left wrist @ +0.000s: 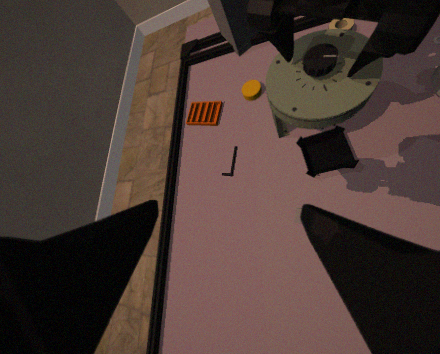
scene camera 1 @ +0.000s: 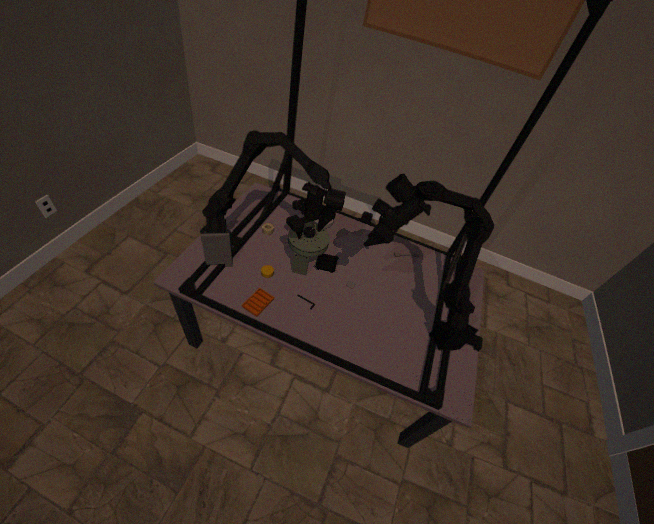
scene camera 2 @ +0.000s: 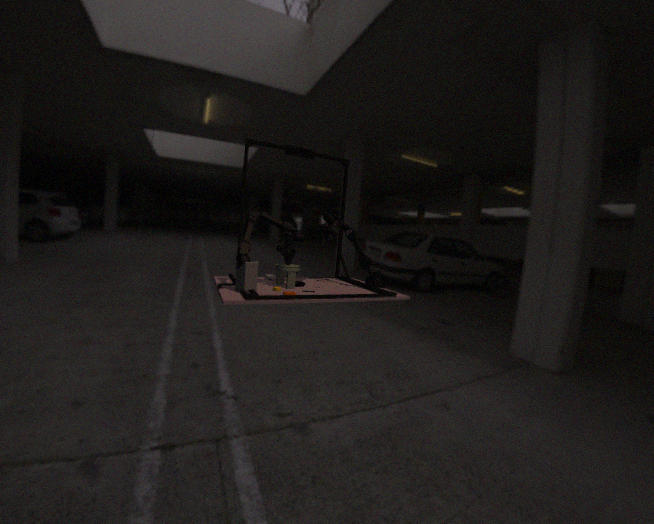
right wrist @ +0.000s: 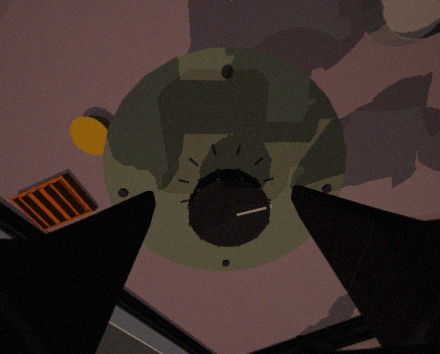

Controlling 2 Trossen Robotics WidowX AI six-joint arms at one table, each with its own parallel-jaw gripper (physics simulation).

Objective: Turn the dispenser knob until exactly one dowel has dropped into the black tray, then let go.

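Frame: origin at the left arm's base, x ahead, y left, z up, level; centimetres.
Where they show: left gripper, fingertip midpoint: (left wrist: 230, 209) (scene camera 1: 366, 241) (scene camera 2: 324, 244); right gripper, fingertip midpoint: (left wrist: 318, 67) (scene camera 1: 308, 234) (scene camera 2: 287, 264) (right wrist: 224, 194); left arm's base, origin of the base link: (scene camera 1: 457, 326) (scene camera 2: 373, 273); right arm's base, origin of the base link: (scene camera 1: 216, 232) (scene camera 2: 246, 266).
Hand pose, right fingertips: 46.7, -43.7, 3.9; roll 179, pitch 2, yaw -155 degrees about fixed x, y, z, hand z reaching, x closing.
Note:
Each offset is from my right fingertips to the top centre of the thing, as dx, dy, dz.
The green round dispenser @(-0.2, +0.0, -0.7) (scene camera 1: 299, 264) (scene camera 2: 291, 278) (left wrist: 320, 100) (right wrist: 220, 105) stands left of the table's middle in scene camera 1. Its black knob @(-0.2, +0.0, +2.1) (left wrist: 320, 60) (right wrist: 227, 215) has a pale line pointing right in the right wrist view. My right gripper (scene camera 1: 310, 231) (left wrist: 318, 66) (right wrist: 224, 194) is open, with a finger on either side of the knob and gaps between. The black tray @(-8.5, +3.2, -12.9) (scene camera 1: 327, 263) (left wrist: 328, 151) lies beside the dispenser; I cannot make out a dowel in its dark inside. My left gripper (scene camera 1: 366, 244) (left wrist: 230, 209) is open and empty, above the table to the right in scene camera 1.
A yellow disc @(+16.1, +5.6, -13.4) (scene camera 1: 266, 271) (left wrist: 251, 89) (right wrist: 90, 135), an orange slatted tray @(+20.5, +19.5, -13.7) (scene camera 1: 258, 301) (left wrist: 204, 113) and a black hex key @(+3.2, +20.8, -14.7) (scene camera 1: 306, 301) (left wrist: 234, 161) lie near the front. A pale ring-like piece @(+14.0, -18.6, -12.8) (scene camera 1: 267, 228) lies behind left. A grey panel (scene camera 1: 217, 248) stands at the left edge.

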